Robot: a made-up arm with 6 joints. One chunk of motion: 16 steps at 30 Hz.
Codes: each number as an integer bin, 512 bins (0 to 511) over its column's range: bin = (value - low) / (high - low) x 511, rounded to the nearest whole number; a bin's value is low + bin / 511 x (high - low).
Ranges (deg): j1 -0.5..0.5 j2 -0.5..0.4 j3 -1.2..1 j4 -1..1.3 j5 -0.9..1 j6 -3..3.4
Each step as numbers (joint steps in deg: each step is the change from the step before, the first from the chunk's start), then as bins.
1 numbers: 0.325 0.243 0.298 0.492 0.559 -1.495
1 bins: 422 422 348 331 392 120
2 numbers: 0.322 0.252 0.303 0.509 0.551 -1.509
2 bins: 420 427 349 335 390 119
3 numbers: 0.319 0.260 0.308 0.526 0.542 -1.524
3 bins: 419 432 350 339 388 118
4 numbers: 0.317 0.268 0.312 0.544 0.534 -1.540
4 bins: 417 436 351 343 386 117
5 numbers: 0.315 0.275 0.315 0.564 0.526 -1.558
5 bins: 416 440 352 347 384 115
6 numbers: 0.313 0.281 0.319 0.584 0.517 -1.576
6 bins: 415 443 353 352 381 114
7 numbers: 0.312 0.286 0.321 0.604 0.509 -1.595
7 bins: 415 446 353 356 379 112
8 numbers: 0.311 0.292 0.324 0.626 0.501 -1.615
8 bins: 414 450 354 361 377 111
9 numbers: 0.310 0.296 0.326 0.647 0.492 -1.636
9 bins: 414 452 354 366 374 109
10 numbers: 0.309 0.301 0.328 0.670 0.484 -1.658
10 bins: 413 455 355 371 372 107
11 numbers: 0.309 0.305 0.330 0.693 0.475 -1.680
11 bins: 413 457 355 376 370 105
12 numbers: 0.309 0.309 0.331 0.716 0.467 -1.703
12 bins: 413 459 356 381 368 104
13 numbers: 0.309 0.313 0.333 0.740 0.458 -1.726
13 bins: 413 462 356 387 365 102
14 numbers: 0.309 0.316 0.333 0.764 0.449 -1.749
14 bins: 413 463 356 392 363 100
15 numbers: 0.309 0.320 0.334 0.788 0.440 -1.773
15 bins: 413 466 356 397 360 98
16 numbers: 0.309 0.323 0.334 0.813 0.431 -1.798
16 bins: 413 467 356 403 358 96
